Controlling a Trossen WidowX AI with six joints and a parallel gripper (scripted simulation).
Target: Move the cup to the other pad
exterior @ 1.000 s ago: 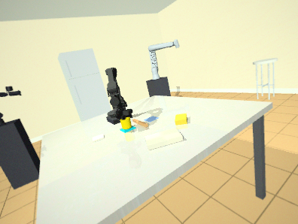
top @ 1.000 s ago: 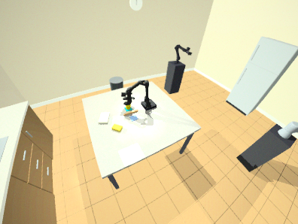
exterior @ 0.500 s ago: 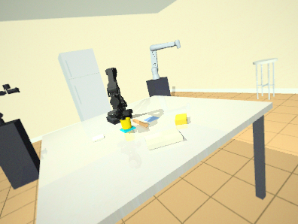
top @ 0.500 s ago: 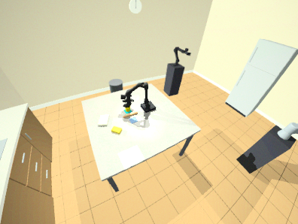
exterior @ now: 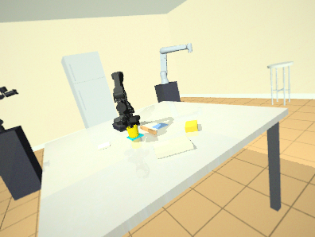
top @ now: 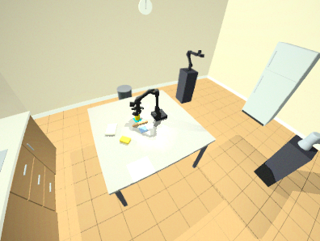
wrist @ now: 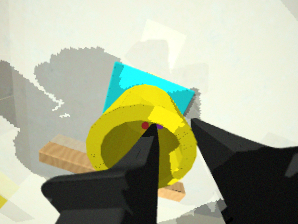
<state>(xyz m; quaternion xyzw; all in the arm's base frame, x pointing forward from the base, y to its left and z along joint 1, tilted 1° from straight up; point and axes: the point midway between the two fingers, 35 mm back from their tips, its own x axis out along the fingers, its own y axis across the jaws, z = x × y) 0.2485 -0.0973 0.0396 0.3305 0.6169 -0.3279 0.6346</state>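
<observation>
Right now my gripper tip is 2 cm short of the yellow cup, 1 cm to the right of it and 1 cm above it. Round my gripper tip: orange marble (2 cm ahead, 3 cm to the left, 3 cm below); then wooden stick (2 cm ahead, 12 cm to the left, 4 cm below); then cyan pad (2 cm ahead, 2 cm to the left, 5 cm below).
</observation>
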